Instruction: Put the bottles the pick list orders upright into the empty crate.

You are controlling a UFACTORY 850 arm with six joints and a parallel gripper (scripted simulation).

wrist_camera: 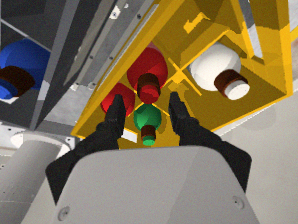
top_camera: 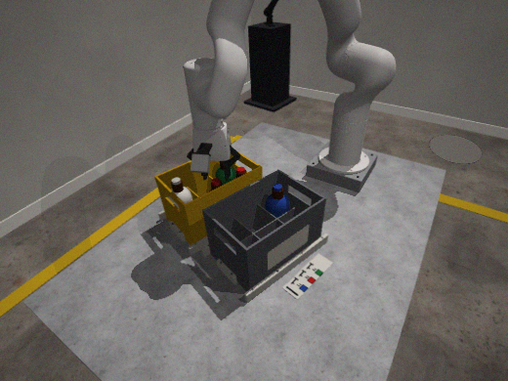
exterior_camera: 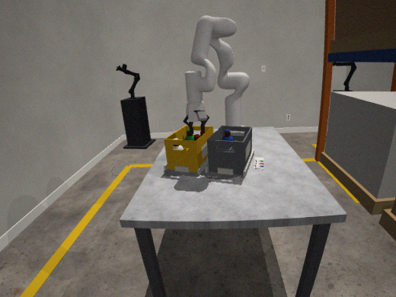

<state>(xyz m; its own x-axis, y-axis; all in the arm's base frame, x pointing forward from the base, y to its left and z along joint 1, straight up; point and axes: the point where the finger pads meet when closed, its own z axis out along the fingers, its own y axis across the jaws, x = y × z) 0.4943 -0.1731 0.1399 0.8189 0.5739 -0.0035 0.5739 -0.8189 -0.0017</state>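
Now: hand 11 cm above the red bottle. Round my hand: green-label bottle: 11 cm below, 10 cm behind, 7 cm to the right; then white-label bottle: 11 cm to the right, 11 cm below, 7 cm ahead; then yellow crate: 11 cm below, 4 cm to the right, 1 cm behind.
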